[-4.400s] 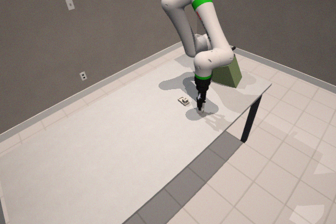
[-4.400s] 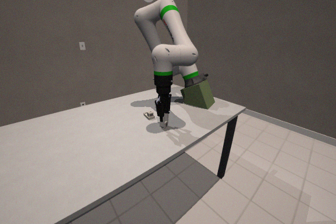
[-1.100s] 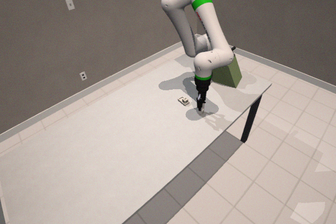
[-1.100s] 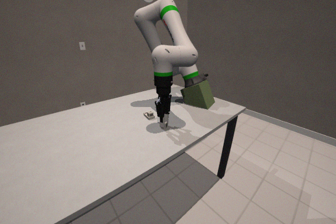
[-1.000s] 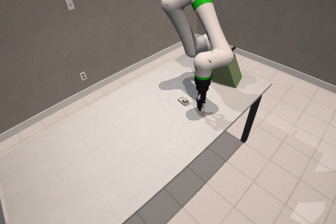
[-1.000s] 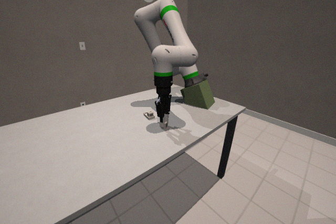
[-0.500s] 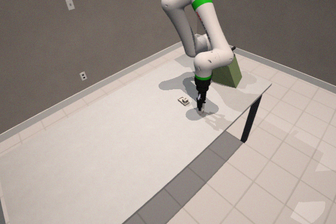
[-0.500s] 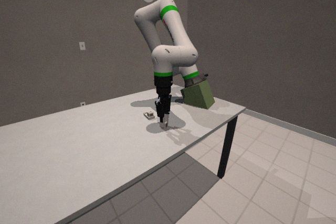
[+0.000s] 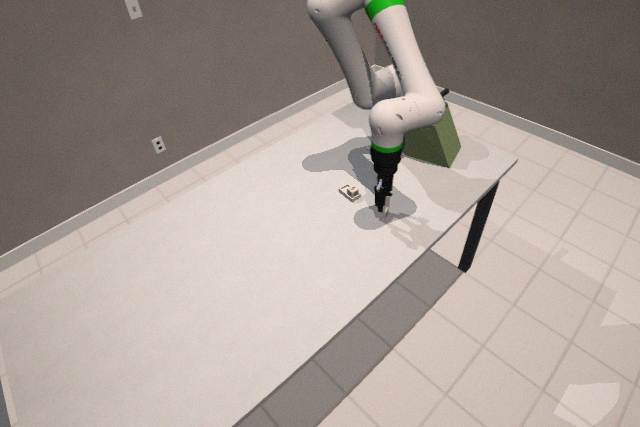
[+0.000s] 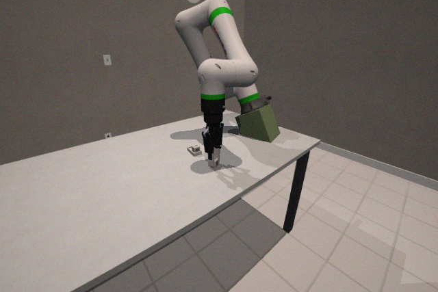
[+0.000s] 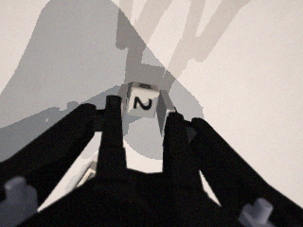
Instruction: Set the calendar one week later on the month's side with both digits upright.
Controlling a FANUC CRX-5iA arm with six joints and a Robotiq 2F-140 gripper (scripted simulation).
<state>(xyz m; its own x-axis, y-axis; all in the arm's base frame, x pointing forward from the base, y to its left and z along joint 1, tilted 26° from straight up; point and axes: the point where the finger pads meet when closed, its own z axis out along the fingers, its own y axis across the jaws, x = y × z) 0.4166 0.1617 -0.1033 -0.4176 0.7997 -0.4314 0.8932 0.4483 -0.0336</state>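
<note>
My hand is 30 mm above the white calendar cube.
</note>
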